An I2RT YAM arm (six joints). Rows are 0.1 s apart.
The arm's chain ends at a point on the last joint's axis. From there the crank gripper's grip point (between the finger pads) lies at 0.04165 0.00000 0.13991 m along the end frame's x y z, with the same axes.
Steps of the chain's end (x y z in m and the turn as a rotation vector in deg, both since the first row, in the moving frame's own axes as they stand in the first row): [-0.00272, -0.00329, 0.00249, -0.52, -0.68, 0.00]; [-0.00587, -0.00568, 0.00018, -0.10, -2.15, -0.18]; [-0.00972, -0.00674, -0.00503, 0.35, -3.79, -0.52]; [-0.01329, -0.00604, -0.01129, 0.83, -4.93, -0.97]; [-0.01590, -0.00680, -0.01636, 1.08, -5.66, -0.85]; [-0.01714, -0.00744, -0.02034, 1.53, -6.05, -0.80]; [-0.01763, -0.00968, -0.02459, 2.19, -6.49, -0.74]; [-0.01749, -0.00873, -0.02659, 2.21, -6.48, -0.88]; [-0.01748, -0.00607, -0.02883, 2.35, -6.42, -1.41]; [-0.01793, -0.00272, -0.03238, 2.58, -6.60, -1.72]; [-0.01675, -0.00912, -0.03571, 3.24, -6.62, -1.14]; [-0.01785, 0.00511, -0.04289, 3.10, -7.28, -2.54]
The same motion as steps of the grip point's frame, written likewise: [-0.00438, -0.00202, 0.00297, -0.52, -0.68, 0.00]; [-0.01115, -0.00556, 0.00164, -0.10, -2.15, -0.18]; [-0.01906, -0.00794, -0.00259, 0.35, -3.79, -0.52]; [-0.02549, -0.00869, -0.00825, 0.83, -4.93, -0.97]; [-0.02992, -0.00999, -0.01297, 1.08, -5.66, -0.85]; [-0.03215, -0.01170, -0.01679, 1.53, -6.05, -0.80]; [-0.03374, -0.01554, -0.02089, 2.19, -6.49, -0.74]; [-0.03359, -0.01472, -0.02290, 2.21, -6.48, -0.88]; [-0.03346, -0.01272, -0.02519, 2.35, -6.42, -1.41]; [-0.03439, -0.01012, -0.02869, 2.58, -6.60, -1.72]; [-0.03323, -0.01781, -0.03209, 3.24, -6.62, -1.14]; [-0.03611, -0.00402, -0.03900, 3.10, -7.28, -2.54]
